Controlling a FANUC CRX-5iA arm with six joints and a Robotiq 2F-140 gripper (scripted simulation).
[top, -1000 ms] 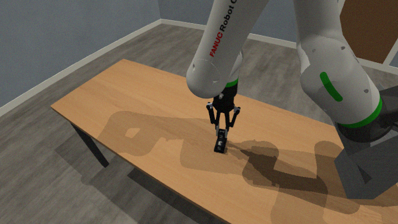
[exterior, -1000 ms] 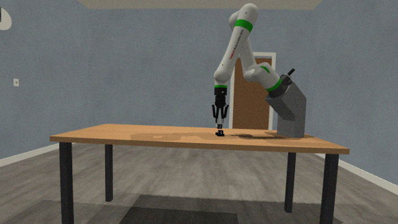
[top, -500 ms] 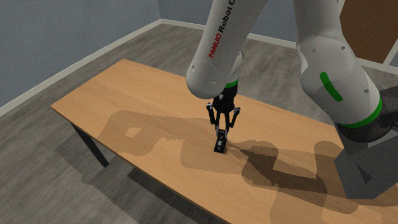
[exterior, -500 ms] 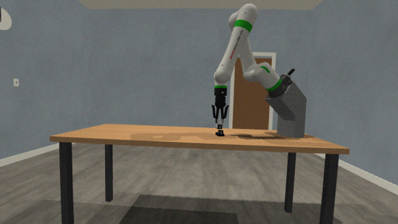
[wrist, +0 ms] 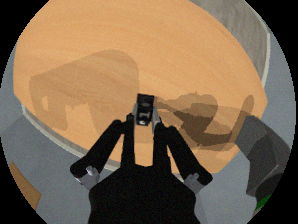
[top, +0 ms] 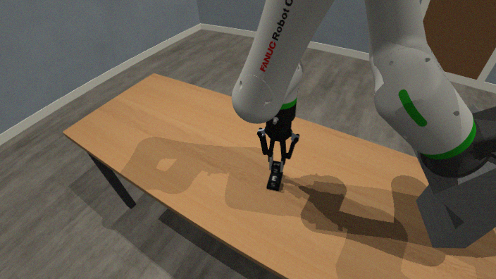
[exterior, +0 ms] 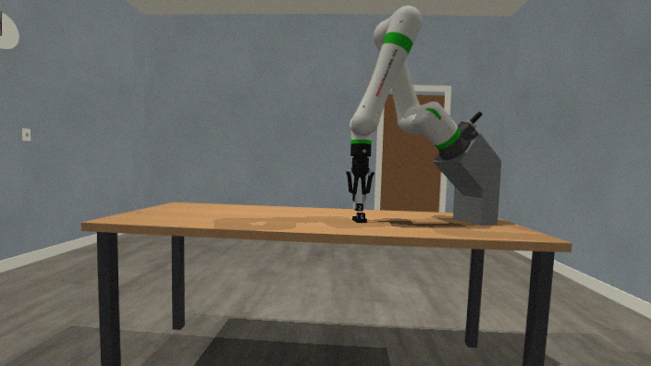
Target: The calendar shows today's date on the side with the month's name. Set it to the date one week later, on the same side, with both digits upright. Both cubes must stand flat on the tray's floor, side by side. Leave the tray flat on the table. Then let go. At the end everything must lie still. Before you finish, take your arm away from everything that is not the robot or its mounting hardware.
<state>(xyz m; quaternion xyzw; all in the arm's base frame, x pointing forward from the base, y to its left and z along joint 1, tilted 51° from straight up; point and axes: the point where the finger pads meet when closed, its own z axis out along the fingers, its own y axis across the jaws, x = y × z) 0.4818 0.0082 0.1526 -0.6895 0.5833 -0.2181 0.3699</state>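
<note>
Now: hand 80 mm above the tray, 20 mm to the right of it and 10 mm past it.
</note>
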